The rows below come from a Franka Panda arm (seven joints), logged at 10 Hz.
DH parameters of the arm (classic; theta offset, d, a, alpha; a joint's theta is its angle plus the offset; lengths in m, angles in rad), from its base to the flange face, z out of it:
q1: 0 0.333 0 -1.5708
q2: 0 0 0 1.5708
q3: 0 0.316 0.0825 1.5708
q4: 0 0 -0.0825 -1.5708
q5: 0 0.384 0 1.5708
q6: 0 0 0.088 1.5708
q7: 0 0.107 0 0
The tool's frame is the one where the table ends.
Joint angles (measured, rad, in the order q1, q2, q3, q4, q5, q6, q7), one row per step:
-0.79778 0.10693 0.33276 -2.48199 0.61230 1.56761 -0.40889
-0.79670 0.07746 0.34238 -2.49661 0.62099 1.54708 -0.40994
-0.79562 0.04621 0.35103 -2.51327 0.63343 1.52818 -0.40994
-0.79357 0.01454 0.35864 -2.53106 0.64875 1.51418 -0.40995
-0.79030 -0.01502 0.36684 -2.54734 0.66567 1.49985 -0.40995
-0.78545 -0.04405 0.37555 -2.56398 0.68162 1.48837 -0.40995
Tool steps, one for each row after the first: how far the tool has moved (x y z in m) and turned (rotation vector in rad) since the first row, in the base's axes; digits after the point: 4 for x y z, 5 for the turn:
-0.0032 0.0070 0.0073 0.00702 -0.00053 0.01106
-0.0068 0.0139 0.0143 0.01349 -0.00093 0.01710
-0.0104 0.0207 0.0208 0.01744 -0.00358 0.01902
-0.0135 0.0280 0.0267 0.02315 -0.00625 0.02153
-0.0166 0.0357 0.0319 0.02646 -0.00929 0.02591

